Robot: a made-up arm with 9 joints. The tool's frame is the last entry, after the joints. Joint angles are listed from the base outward.
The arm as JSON. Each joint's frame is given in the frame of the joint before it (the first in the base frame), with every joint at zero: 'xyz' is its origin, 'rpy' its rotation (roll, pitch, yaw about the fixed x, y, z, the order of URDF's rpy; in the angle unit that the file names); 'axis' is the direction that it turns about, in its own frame. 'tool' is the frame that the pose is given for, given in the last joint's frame.
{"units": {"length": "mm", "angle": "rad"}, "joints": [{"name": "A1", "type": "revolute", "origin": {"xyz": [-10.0, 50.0, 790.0], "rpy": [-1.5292, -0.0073, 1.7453]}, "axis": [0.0, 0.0, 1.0]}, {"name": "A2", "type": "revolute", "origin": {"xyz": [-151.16, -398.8, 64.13], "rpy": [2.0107, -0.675, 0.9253]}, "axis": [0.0, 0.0, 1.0]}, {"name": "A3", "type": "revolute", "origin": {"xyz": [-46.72, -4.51, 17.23], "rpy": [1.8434, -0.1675, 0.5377]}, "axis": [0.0, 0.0, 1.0]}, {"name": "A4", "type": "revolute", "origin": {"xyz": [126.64, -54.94, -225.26], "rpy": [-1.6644, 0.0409, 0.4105]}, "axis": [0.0, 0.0, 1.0]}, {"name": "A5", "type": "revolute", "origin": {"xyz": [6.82, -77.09, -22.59], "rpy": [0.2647, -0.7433, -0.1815]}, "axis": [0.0, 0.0, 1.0]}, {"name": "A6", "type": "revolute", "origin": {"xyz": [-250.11, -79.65, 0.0], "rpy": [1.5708, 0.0, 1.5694]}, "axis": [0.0, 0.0, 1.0]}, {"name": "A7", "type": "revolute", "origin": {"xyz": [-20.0, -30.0, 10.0], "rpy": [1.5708, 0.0, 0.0]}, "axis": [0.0, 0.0, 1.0]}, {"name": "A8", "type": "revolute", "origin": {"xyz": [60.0, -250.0, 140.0], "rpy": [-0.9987, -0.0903, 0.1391]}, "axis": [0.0, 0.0, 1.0]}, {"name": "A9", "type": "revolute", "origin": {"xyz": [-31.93, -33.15, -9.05], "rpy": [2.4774, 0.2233, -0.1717]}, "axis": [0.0, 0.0, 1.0]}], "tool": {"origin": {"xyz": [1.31, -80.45, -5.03], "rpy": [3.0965, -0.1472, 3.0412]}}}
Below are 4 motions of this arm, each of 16 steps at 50 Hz.
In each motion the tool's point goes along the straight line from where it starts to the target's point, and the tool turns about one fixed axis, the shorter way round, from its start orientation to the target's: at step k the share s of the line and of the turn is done. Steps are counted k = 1, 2, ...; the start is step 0. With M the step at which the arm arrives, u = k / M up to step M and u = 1 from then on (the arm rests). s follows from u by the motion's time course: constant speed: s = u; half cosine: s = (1 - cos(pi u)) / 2; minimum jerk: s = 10 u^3 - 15 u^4 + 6 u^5.
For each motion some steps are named. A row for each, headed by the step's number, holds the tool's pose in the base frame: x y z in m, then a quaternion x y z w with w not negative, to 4 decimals.
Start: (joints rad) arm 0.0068 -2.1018 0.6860 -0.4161 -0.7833 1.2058 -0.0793 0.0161 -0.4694
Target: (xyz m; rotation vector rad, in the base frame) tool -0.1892 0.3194 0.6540 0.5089 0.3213 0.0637
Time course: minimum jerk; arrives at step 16
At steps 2, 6, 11, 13, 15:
2: -0.2656 0.2462 0.6236 0.1773 0.1767 0.2036 0.9465
6: -0.2455 0.2655 0.6316 0.1973 0.1724 0.1587 0.9519
11: -0.2032 0.3060 0.6484 0.2378 0.1620 0.0631 0.9556
13: -0.1930 0.3158 0.6525 0.2471 0.1593 0.0400 0.9550
15: -0.1894 0.3192 0.6539 0.2504 0.1583 0.0318 0.9546

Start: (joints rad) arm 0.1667 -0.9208 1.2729 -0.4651 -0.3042 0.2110 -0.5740 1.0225 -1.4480
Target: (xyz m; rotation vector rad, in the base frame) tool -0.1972 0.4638 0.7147 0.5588 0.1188 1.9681
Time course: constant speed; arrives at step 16
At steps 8, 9, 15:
8: -0.3437 0.3916 0.7494 0.3221 0.1589 0.7697 0.5278
9: -0.3254 0.4006 0.7450 0.3113 0.1454 0.7770 0.5274
15: -0.2155 0.4548 0.7190 0.2445 0.0633 0.8153 0.5211

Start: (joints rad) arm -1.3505 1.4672 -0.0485 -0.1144 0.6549 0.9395 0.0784 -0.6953 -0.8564
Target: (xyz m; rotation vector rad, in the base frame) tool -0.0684 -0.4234 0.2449 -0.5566 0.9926 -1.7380
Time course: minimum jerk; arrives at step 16
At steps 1, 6, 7, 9, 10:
1: -0.1375 -0.3965 0.2939 -0.3292 0.4125 -0.7055 0.4731
6: -0.1186 -0.4039 0.2805 -0.3026 0.4127 -0.7105 0.4830
7: -0.1111 -0.4068 0.2751 -0.2919 0.4127 -0.7123 0.4869
9: -0.0950 -0.4130 0.2637 -0.2691 0.4126 -0.7159 0.4948
10: -0.0875 -0.4160 0.2584 -0.2583 0.4124 -0.7175 0.4984

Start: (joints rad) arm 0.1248 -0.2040 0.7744 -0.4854 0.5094 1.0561 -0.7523 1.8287 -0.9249
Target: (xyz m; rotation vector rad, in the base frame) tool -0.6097 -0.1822 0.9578 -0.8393 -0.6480 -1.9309
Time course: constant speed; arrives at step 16
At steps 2, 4, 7, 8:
2: -0.6600 -0.1446 1.0810 -0.4018 -0.3559 -0.7728 0.3386
4: -0.6528 -0.1500 1.0634 -0.3936 -0.3430 -0.7753 0.3555
7: -0.6420 -0.1580 1.0370 -0.3808 -0.3234 -0.7783 0.3804
8: -0.6384 -0.1607 1.0282 -0.3764 -0.3168 -0.7791 0.3886

